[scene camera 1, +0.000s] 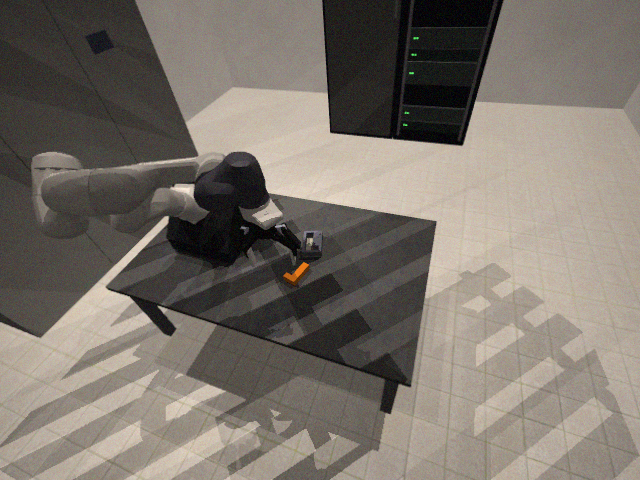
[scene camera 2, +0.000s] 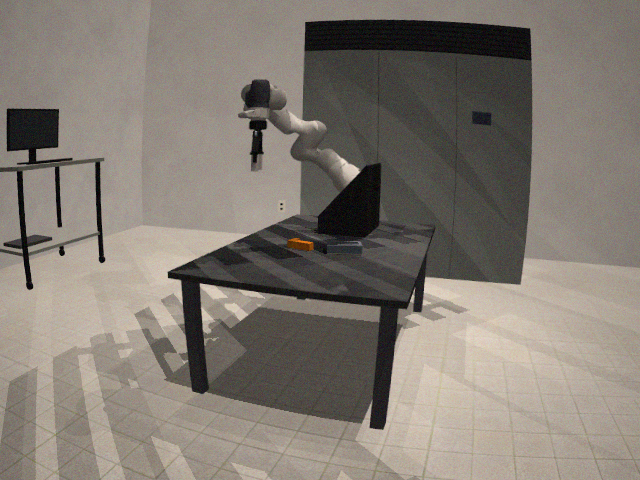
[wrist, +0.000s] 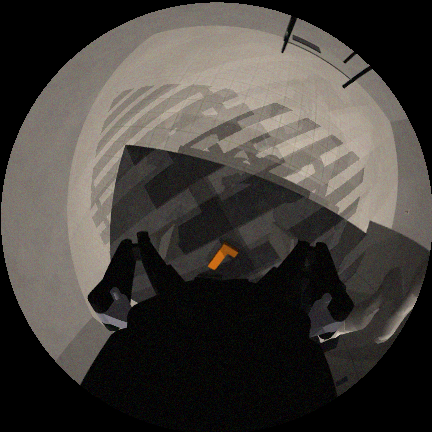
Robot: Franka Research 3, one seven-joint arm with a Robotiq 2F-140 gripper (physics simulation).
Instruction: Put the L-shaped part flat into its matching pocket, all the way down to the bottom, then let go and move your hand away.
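The orange L-shaped part lies on the dark table. A small grey block with a recessed pocket in its top sits beside it, apart from the part. The pocket's inside is too small to make out fully. The block does not show in the wrist view. My gripper is open and empty, with its fingers pointing down high above the table. In the wrist view the part shows between and below the fingers.
The black arm mount stands on the table behind the part and block. A server rack and a large grey cabinet stand off the table. A side stand with a monitor is at the far left in scene camera 2.
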